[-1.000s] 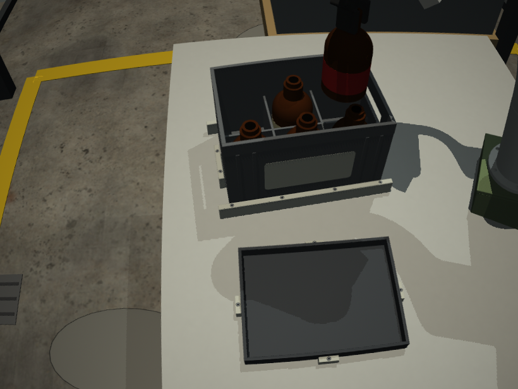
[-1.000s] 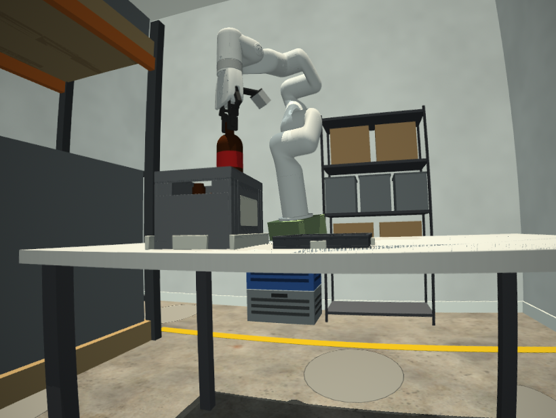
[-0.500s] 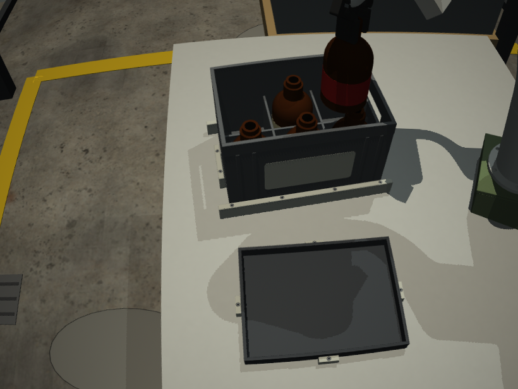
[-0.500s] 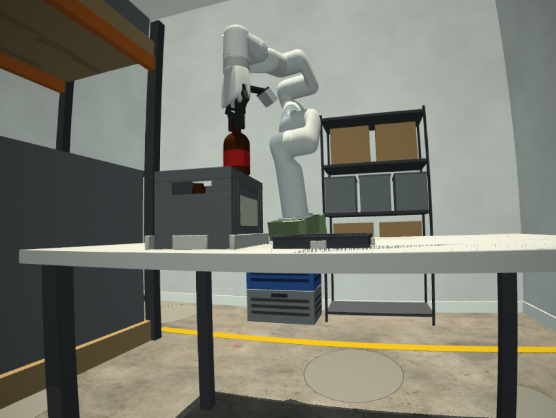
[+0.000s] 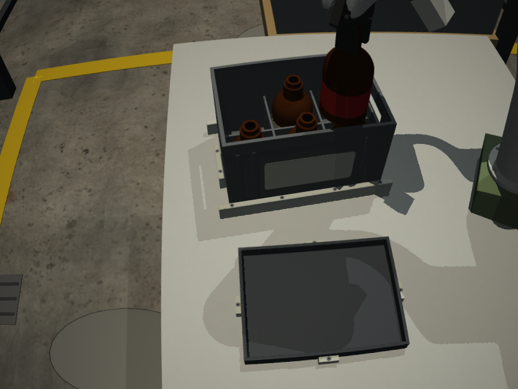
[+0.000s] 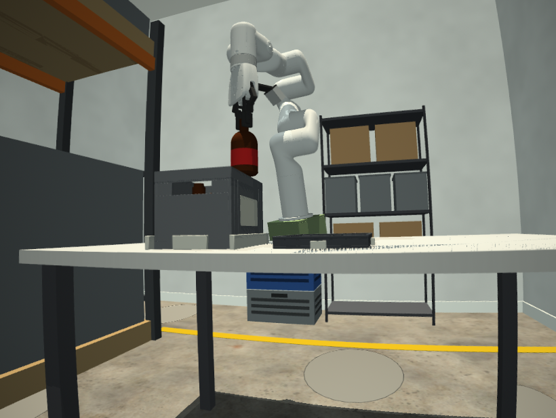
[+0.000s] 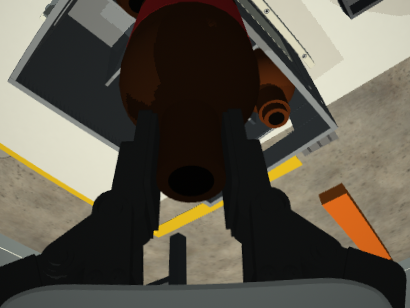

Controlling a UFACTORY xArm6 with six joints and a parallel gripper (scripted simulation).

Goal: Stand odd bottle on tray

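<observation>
The glass bottle is 7 cm below my hand. From my hand the other things lie so: dark tray 6 cm ahead, 23 cm to the left, 32 cm below; then dark crate 6 cm ahead, 6 cm to the right, 25 cm below.
</observation>
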